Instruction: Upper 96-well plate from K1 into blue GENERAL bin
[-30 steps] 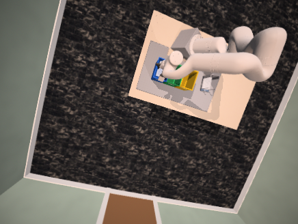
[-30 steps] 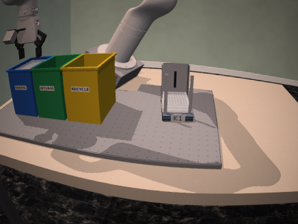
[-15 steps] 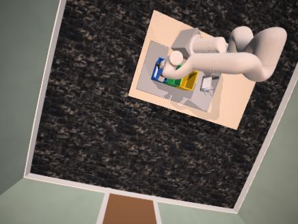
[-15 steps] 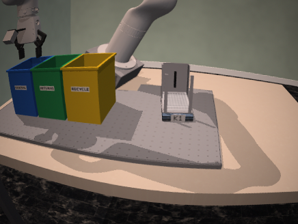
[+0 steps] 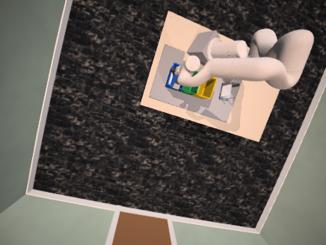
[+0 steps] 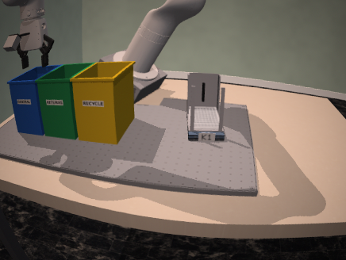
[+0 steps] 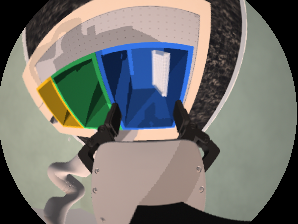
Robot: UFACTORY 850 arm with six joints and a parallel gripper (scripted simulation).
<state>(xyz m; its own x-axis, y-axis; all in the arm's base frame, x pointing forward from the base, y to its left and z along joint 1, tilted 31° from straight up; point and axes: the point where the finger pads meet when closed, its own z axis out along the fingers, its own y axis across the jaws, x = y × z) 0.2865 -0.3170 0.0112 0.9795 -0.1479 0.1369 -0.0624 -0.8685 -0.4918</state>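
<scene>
My hand is 120 mm above the blue general bin. The rest, counted from my hand: green returns bin 130 mm to the left, 120 mm below, 10 mm ahead; then yellow recycle bin 260 mm to the left, 120 mm below, 20 mm ahead.
</scene>
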